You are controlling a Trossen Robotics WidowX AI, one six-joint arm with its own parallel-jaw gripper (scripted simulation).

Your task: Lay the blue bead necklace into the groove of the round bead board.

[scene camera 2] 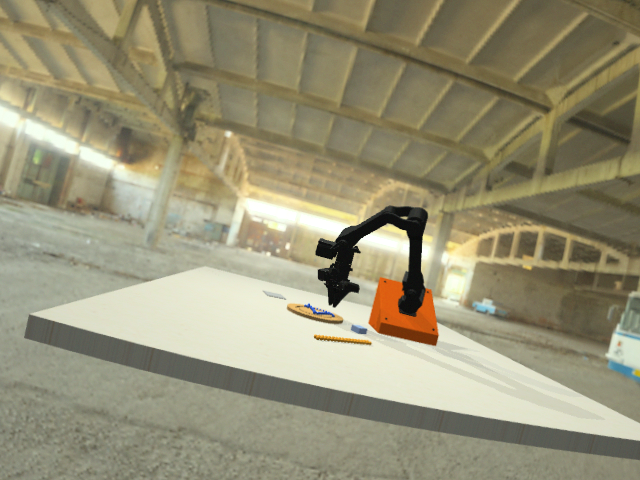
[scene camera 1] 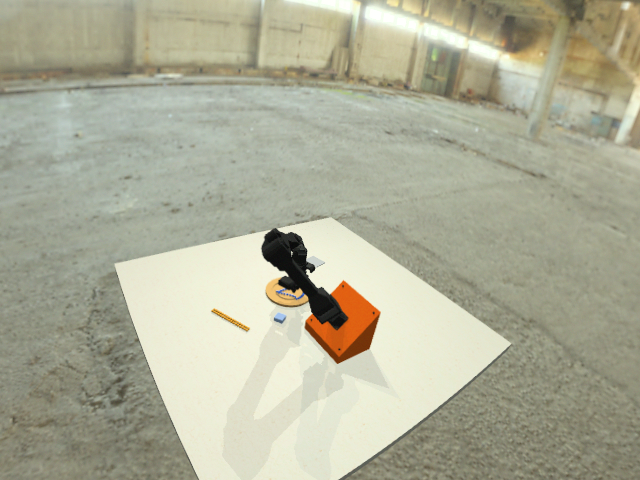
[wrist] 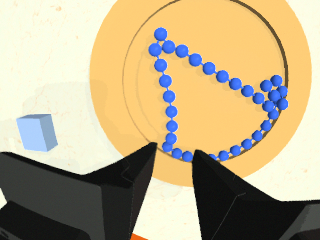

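A light-blue block (wrist: 36, 130) and a round tan bead board (wrist: 211, 116) are visible. My gripper (wrist: 175, 152) (scene camera 2: 331, 306) is visible as well.
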